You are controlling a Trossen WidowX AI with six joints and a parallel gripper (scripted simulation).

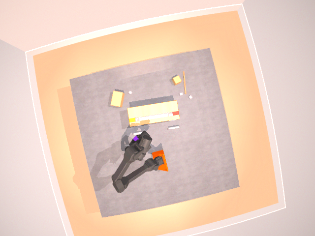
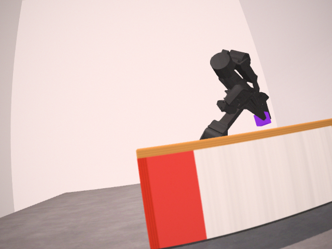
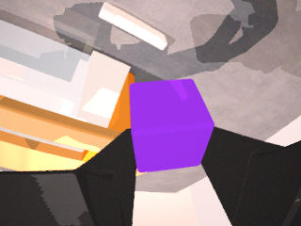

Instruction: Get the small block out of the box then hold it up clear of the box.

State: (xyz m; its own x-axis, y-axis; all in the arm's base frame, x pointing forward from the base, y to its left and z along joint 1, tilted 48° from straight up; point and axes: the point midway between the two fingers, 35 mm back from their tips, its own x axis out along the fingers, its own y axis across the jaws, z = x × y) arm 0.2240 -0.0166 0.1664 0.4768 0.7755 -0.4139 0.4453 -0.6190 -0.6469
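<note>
Right now the purple block is 1 cm behind my gripper tip, 1 cm to the right of it and 1 cm above it. Also, from my gripper tip: thin orange stick (31 cm ahead, 51 cm to the right, 17 cm below); clear-fronted box (9 cm ahead, 17 cm to the right, 11 cm below).
</note>
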